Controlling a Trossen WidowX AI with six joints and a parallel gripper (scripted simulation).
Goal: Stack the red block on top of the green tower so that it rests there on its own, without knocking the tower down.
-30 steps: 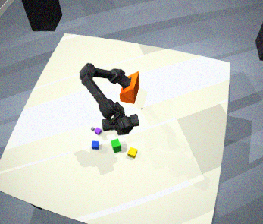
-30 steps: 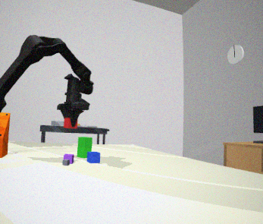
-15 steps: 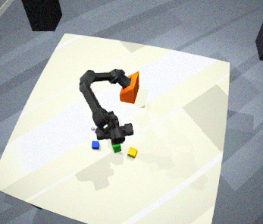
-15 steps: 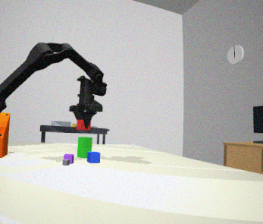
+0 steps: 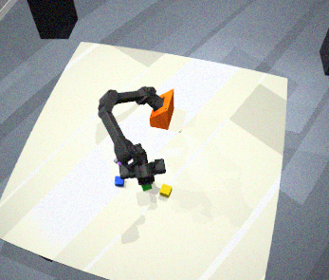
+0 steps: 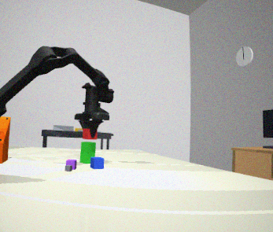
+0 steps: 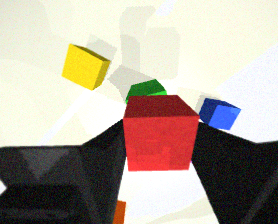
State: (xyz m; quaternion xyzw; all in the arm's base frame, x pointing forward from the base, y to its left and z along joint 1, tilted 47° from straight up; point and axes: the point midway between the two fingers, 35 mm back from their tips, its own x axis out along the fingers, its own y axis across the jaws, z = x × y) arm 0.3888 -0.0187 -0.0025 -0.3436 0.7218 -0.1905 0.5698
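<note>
My gripper tip is 20 mm short of the yellow block, 90 mm to the right of it and 80 mm above it. Also, from my gripper tip: red block 10 mm above.
</note>
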